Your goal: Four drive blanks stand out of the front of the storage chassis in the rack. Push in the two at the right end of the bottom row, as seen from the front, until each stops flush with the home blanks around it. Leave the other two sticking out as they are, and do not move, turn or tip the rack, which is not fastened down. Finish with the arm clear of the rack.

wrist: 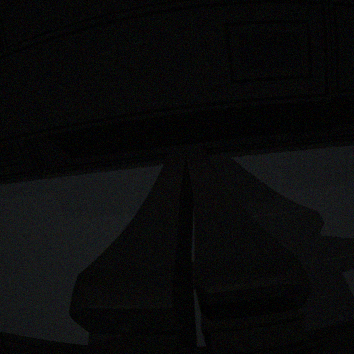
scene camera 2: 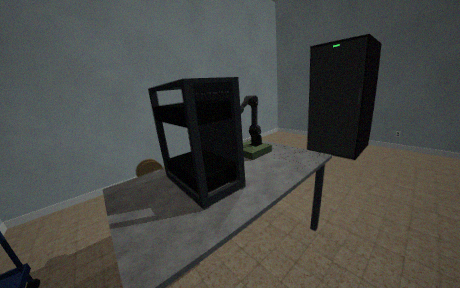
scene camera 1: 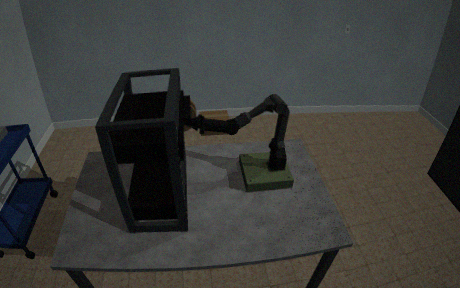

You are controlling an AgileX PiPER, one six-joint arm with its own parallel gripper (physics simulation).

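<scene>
The dark open-frame rack (scene camera 1: 175,150) (scene camera 2: 196,145) stands upright on the table. The storage chassis (scene camera 1: 142,106) (scene camera 2: 172,114) sits in its upper part. The chassis front faces the arm. In the wrist view a very dark chassis front (wrist: 150,65) fills the top; single drive blanks cannot be told apart there, nor how far any stands out. My gripper (wrist: 188,164) (scene camera 1: 187,120) is shut, its two fingertips together at the lower edge of the chassis front; whether they touch it cannot be told. The fingertips are hidden behind the rack in scene camera 2.
The arm stands on a green base block (scene camera 1: 267,180) (scene camera 2: 257,151) on the grey table (scene camera 1: 240,225) (scene camera 2: 175,250). A second dark unit (scene camera 1: 150,192) lies low in the rack. A blue cart (scene camera 1: 25,200) stands left of the table, and a tall black cabinet (scene camera 2: 335,100) stands behind.
</scene>
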